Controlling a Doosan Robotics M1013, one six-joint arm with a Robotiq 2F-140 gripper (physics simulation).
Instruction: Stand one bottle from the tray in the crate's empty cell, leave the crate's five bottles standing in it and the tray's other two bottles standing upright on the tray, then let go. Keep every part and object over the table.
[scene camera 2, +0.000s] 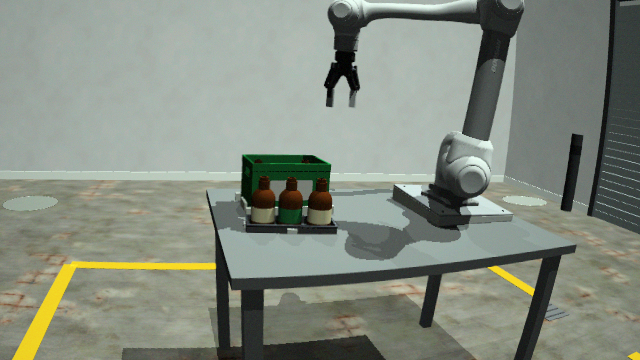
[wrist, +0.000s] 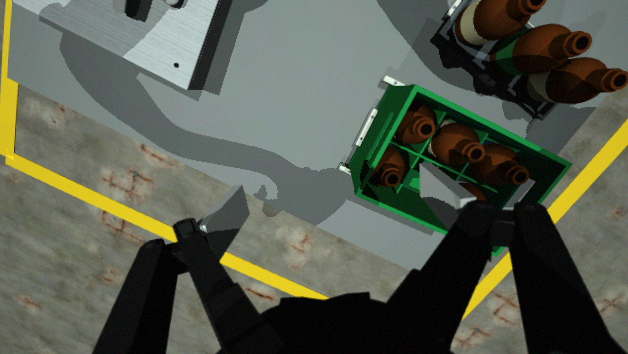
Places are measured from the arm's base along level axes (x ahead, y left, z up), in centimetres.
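Pixels of known places: gripper, between the fingertips: (scene camera 2: 341, 107) (wrist: 329, 190); arm's base, origin of its link: (scene camera 2: 449, 199).
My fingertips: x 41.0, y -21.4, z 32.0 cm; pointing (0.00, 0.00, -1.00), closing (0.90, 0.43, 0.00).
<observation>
For each thing: its middle in the pictures, then the offset to it from my fingertips. "*": a spot on its surface instead. Level surfaces: height alone.
- green crate, middle of its body: (wrist: 438, 164) (scene camera 2: 283, 183) dy +0.5, dx +21.2, dz -27.9 cm
- dark tray, a spot on its surface: (scene camera 2: 315, 230) * dy +30.1, dx +22.8, dz -35.6 cm
- empty cell, a spot on its surface: (wrist: 412, 184) * dy -6.8, dx +21.7, dz -35.9 cm
- grey table, height of its surface: dz -36.7 cm
The green crate (scene camera 2: 285, 167) (wrist: 490, 124) stands behind the dark tray (scene camera 2: 315, 230). In the wrist view, bottles (wrist: 416, 122) (wrist: 452, 142) (wrist: 495, 160) (wrist: 387, 165) stand in it; a fifth (wrist: 472, 191) is mostly hidden by a finger. The empty cell (wrist: 412, 184) is the middle one of the row nearer the gripper, partly covered by that finger. Three brown bottles stand upright on the tray: cream-labelled at left (scene camera 2: 263, 200) (wrist: 575, 82), green-labelled in the middle (scene camera 2: 290, 200) (wrist: 542, 50), cream-labelled at right (scene camera 2: 320, 200) (wrist: 500, 20). My gripper (scene camera 2: 341, 98) (wrist: 329, 190) is open and empty, high above the table, right of the crate in the scene view.
The grey table (scene camera 2: 400, 250) (wrist: 300, 85) carries the robot's base plate (scene camera 2: 490, 212) (wrist: 165, 50) at its right in the scene view. White brackets (wrist: 367, 127) sit beside the crate. The crate and tray stand near the table's left edge in the scene view.
</observation>
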